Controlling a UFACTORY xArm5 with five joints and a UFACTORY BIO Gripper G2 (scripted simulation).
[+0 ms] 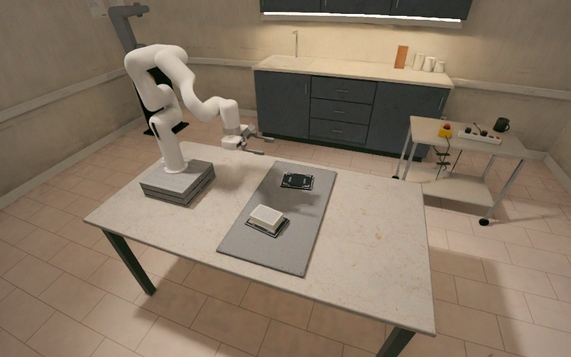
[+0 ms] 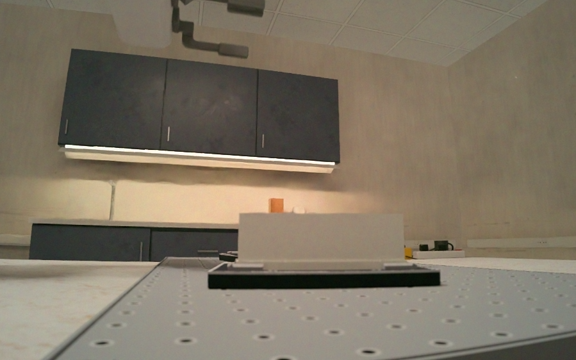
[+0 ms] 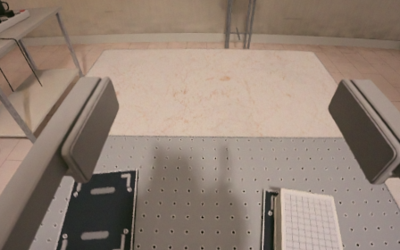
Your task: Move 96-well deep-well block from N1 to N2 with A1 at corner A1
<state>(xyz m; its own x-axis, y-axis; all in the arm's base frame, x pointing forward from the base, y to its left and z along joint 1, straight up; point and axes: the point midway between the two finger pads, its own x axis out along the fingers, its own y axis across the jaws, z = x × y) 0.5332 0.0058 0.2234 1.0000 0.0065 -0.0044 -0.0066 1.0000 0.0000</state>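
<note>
Now: hand 5 cm short of the white 96-well deep-well block, 14 cm to the left of it and 28 cm above it. Also, from my hand: A1 mark: 1 cm ahead, 23 cm to the left, 30 cm below; then black plate nest: 5 cm ahead, 14 cm to the right, 30 cm below.
</note>
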